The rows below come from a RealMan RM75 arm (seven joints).
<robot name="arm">
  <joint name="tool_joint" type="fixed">
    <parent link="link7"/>
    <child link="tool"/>
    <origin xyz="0 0 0" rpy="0 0 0"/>
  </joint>
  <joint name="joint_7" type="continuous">
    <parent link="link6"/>
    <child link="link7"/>
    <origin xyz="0 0 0.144" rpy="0 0 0"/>
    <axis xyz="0 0 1"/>
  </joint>
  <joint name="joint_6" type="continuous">
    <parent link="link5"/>
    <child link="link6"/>
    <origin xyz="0 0 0" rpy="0 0 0"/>
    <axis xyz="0 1 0"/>
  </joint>
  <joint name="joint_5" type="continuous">
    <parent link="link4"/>
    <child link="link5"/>
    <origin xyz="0 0 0.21" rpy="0 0 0"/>
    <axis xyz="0 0 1"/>
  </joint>
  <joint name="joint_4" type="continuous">
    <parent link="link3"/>
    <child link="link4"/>
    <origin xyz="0 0 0" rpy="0 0 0"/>
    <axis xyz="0 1 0"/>
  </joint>
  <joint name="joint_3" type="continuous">
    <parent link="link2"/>
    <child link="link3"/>
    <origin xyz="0 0 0.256" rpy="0 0 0"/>
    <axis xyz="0 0 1"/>
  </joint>
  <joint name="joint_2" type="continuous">
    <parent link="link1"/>
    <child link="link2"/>
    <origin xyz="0 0 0" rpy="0 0 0"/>
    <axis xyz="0 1 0"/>
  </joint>
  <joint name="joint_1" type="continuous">
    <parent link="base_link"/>
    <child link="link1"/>
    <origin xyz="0 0 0.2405" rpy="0 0 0"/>
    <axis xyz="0 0 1"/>
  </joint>
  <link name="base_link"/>
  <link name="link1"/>
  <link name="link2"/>
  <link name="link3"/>
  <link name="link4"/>
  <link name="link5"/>
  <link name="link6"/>
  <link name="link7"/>
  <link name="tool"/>
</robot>
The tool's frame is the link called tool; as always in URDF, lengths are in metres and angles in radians. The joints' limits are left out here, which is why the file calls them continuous.
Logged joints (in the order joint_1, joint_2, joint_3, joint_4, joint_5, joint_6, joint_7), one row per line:
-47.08, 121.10, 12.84, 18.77, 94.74, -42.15, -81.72
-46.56, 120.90, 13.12, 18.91, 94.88, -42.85, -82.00
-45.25, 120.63, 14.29, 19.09, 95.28, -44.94, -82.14
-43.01, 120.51, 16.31, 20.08, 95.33, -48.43, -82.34
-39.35, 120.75, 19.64, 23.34, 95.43, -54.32, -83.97
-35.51, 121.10, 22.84, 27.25, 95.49, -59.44, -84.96
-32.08, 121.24, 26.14, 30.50, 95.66, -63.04, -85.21
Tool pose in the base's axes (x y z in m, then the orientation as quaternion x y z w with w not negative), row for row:
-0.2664, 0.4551, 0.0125, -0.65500, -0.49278, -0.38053, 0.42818
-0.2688, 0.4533, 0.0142, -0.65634, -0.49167, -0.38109, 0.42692
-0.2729, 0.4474, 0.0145, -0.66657, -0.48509, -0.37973, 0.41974
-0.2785, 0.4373, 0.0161, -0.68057, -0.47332, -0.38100, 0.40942
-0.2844, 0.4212, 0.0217, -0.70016, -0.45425, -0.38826, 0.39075
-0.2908, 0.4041, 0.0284, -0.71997, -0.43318, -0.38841, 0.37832
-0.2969, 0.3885, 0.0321, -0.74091, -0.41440, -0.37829, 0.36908
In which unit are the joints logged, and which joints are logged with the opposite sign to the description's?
The joints are logged in degrees. Opposite sign: joint_2, joint_6.
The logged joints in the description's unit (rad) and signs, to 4 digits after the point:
-0.8217, -2.1136, 0.2241, 0.3276, 1.6535, 0.7357, -1.4263
-0.8126, -2.1101, 0.2290, 0.3300, 1.6560, 0.7479, -1.4312
-0.7898, -2.1054, 0.2494, 0.3332, 1.6629, 0.7844, -1.4336
-0.7507, -2.1033, 0.2847, 0.3505, 1.6638, 0.8453, -1.4371
-0.6868, -2.1075, 0.3428, 0.4074, 1.6656, 0.9481, -1.4656
-0.6198, -2.1136, 0.3986, 0.4756, 1.6666, 1.0374, -1.4828
-0.5599, -2.1160, 0.4562, 0.5323, 1.6696, 1.1003, -1.4872

